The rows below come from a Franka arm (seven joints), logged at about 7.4 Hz.
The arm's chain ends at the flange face. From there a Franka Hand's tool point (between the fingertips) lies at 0.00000 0.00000 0.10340 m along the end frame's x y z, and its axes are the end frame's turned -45 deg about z.
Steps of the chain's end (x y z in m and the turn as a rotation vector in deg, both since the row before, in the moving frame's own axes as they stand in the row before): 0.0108 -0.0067 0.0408 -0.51 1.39 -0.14; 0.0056 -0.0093 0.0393 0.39 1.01 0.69; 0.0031 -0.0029 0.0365 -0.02 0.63 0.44; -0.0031 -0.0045 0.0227 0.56 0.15 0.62; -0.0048 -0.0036 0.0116 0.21 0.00 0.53; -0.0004 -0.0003 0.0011 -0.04 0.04 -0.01; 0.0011 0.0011 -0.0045 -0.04 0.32 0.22
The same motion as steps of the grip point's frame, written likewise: 0.0135 0.0053 0.0408 -1.34 0.62 -0.14; 0.0123 -0.0018 0.0393 -0.44 0.99 0.69; 0.0050 0.0010 0.0365 -0.46 0.43 0.44; 0.0019 -0.0059 0.0227 0.29 0.50 0.62; -0.0006 -0.0062 0.0116 0.15 0.15 0.53; -0.0001 -0.0004 0.0011 -0.06 0.00 -0.01; 0.0004 0.0020 -0.0045 -0.25 0.20 0.22
